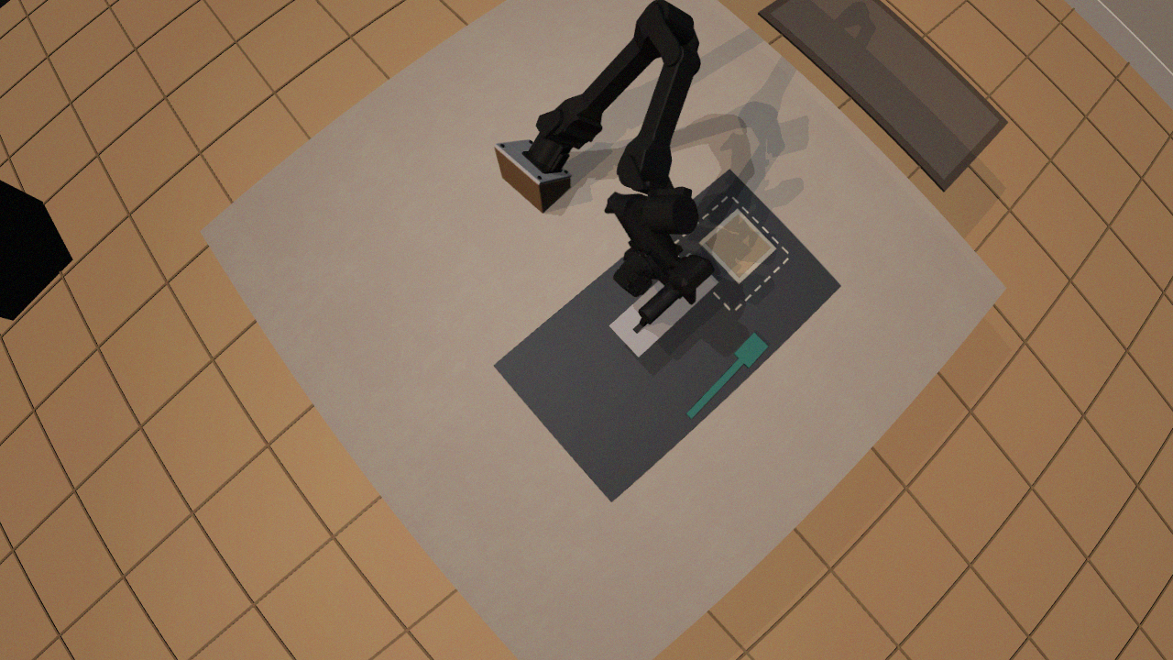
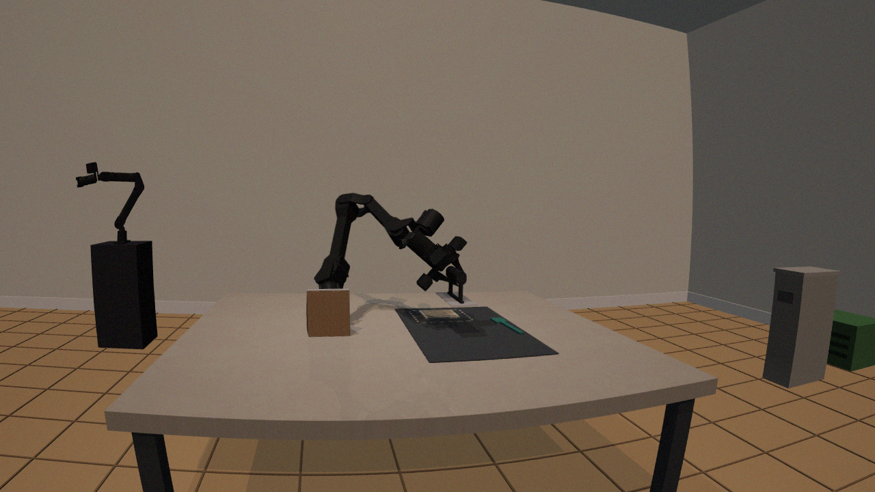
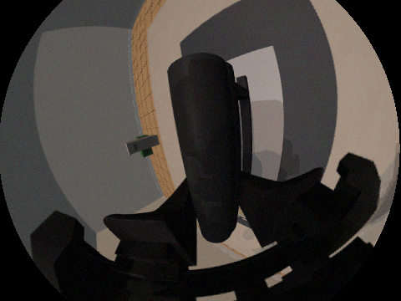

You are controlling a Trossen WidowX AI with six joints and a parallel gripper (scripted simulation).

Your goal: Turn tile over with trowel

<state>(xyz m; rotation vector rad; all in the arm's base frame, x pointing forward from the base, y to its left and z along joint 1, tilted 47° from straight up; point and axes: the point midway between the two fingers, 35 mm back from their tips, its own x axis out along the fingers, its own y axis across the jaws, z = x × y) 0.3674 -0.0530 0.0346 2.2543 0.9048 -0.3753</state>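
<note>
My gripper tip is now 150 mm short of the green trowel, 20 mm to the right of it and 140 mm above it. From my gripper tip the other things lie so: dark mat (10 mm ahead, 160 mm below); then tile (20 mm behind, 210 mm to the left, 140 mm below).
</note>
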